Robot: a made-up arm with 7 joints. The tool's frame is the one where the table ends. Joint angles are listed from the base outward.
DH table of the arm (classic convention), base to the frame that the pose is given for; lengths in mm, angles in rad. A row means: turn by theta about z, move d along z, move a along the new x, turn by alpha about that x. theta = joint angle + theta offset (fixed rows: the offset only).
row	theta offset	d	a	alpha
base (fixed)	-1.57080	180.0	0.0	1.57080
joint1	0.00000	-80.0	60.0	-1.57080
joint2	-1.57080	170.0	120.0	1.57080
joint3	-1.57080	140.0	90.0	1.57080
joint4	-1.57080	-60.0	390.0	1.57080
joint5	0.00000	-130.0	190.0	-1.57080
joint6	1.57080	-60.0	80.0	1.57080
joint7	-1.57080	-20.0	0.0	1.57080
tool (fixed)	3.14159	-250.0	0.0	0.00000
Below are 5 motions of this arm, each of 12 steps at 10 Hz.
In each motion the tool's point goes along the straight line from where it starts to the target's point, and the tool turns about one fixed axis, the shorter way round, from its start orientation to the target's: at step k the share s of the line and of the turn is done. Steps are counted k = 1, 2, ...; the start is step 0. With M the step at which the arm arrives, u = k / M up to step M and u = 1 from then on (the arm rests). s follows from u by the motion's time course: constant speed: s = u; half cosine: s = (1 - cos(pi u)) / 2; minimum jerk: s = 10 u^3 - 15 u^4 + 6 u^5.
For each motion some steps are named. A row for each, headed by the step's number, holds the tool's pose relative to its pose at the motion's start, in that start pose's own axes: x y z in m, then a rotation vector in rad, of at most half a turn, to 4 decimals.
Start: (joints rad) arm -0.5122 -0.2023 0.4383 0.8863 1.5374 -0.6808 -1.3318
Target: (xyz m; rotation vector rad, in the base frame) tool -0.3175 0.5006 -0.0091 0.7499 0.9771 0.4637
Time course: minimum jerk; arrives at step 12
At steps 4, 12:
4: 0.0225 0.0785 0.0703 0.1704 0.0651 -0.0678
12: 0.1072 0.3738 0.3351 0.8118 0.3100 -0.3231

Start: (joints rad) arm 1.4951 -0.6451 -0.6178 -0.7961 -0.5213 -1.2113 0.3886
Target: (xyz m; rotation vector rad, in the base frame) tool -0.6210 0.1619 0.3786 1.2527 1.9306 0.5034
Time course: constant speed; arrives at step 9
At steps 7, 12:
7: -0.0371 0.0291 0.0976 0.1078 0.1419 -0.9568
12: -0.0477 0.0374 0.1255 0.1386 0.1824 -1.2302

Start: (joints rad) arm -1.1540 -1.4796 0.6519 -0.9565 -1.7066 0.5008 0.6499
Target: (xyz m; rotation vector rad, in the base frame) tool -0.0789 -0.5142 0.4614 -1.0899 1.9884 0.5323
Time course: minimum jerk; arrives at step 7
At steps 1, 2, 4, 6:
1: 0.0064 0.0013 0.0065 -0.0343 -0.0025 0.0313
2: 0.0401 0.0082 0.0405 -0.2136 -0.0154 0.1946
4: 0.1751 0.0360 0.1771 -0.9329 -0.0675 0.8502
6: 0.2706 0.0556 0.2737 -1.4416 -0.1043 1.3137

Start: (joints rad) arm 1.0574 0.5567 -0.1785 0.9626 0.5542 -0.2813 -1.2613
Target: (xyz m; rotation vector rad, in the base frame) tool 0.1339 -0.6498 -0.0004 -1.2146 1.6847 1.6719
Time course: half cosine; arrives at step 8
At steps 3, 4, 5, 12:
3: 0.0006 -0.0381 0.0408 -0.2209 0.1109 0.1646
4: 0.0010 -0.0618 0.0661 -0.3579 0.1796 0.2667
5: 0.0013 -0.0854 0.0915 -0.4948 0.2484 0.3687
12: 0.0019 -0.1235 0.1323 -0.7157 0.3593 0.5333

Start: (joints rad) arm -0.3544 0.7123 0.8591 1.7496 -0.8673 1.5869 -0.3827
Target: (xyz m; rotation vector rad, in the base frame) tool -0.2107 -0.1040 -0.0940 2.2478 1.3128 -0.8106
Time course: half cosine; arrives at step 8
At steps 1, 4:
1: 0.0099 0.0079 -0.0011 -0.0247 0.0124 0.0037
4: 0.1300 0.1036 -0.0141 -0.3240 0.1632 0.0491

